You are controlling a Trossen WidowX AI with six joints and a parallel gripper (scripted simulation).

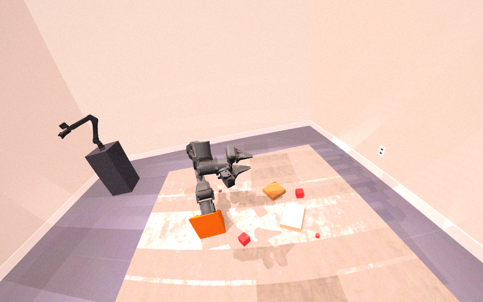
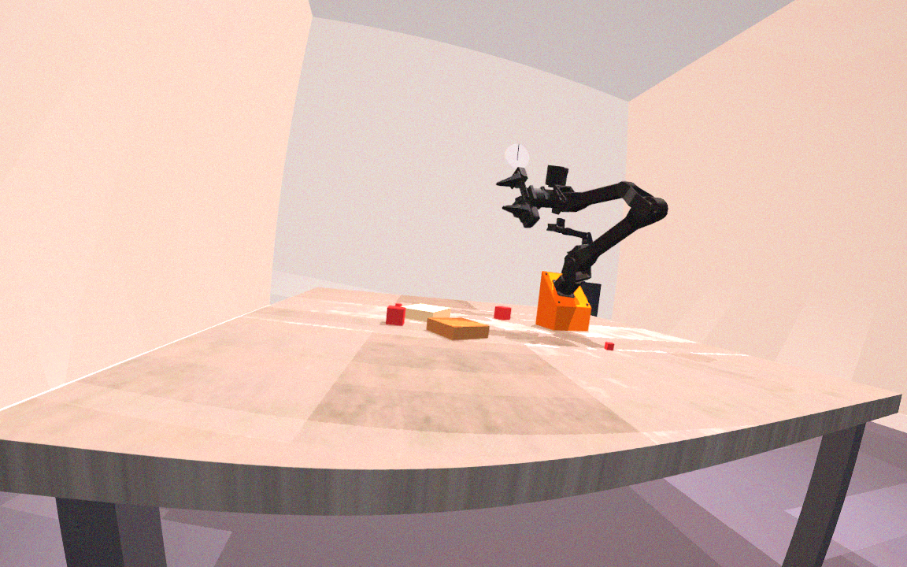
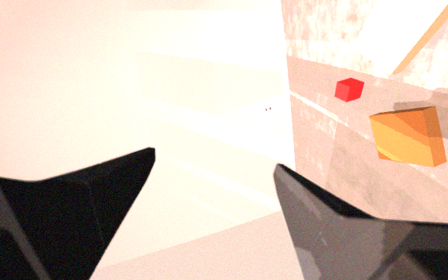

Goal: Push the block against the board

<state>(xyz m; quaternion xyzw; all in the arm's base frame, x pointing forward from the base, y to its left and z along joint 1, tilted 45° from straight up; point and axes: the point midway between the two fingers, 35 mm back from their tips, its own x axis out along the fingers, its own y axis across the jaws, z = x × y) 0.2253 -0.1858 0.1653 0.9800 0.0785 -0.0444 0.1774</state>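
Right now my gripper tip is 17 cm short of the pale yellow flat piece, 5 cm to the left of it and 36 cm above it. Also, from my gripper tip: orange square block 14 cm ahead, 16 cm to the left, 36 cm below.
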